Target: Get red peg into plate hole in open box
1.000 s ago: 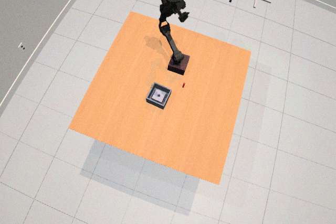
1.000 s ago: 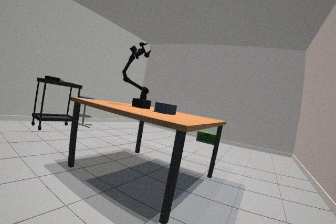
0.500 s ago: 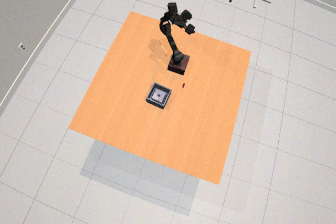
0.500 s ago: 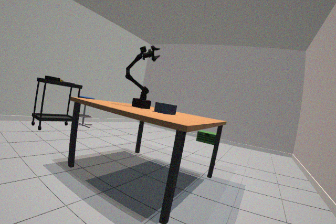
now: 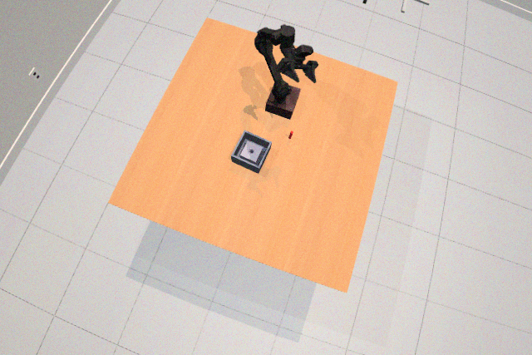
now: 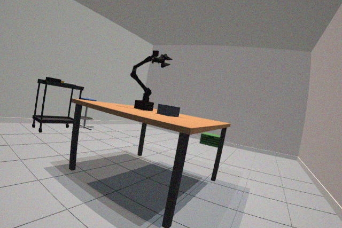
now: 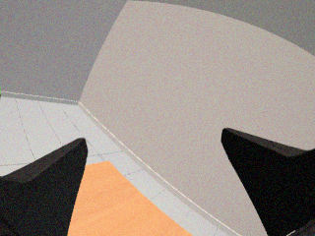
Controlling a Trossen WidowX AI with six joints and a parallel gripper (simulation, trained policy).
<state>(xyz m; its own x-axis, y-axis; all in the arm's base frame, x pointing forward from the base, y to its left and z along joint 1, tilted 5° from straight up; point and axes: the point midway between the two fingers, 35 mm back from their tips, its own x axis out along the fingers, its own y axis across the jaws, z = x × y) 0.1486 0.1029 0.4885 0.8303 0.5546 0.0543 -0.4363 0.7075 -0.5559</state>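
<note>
My gripper tip is now 550 mm above the red peg, 10 mm to the right of it and 10 mm past it. Also, from my gripper tip: dark box 560 mm below, 180 mm to the right, 130 mm ahead; plate 540 mm below, 180 mm to the right, 130 mm ahead.
</note>
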